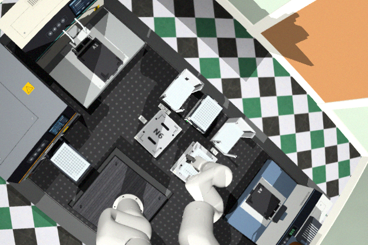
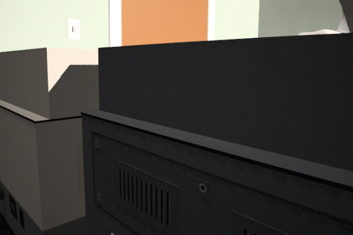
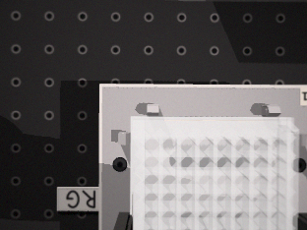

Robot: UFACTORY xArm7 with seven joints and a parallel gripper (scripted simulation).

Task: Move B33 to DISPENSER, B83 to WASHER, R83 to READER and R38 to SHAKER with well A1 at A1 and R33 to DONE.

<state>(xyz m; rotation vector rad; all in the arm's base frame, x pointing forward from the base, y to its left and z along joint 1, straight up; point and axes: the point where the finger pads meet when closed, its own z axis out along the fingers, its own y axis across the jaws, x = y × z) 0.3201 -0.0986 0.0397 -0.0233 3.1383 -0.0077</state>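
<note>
The regrip nest RG is 20 mm below my hand. Round my hand: dark reader nest (310 mm behind, 400 mm to the left, 20 mm above); N6 nest (200 mm to the left, 40 mm below).
</note>
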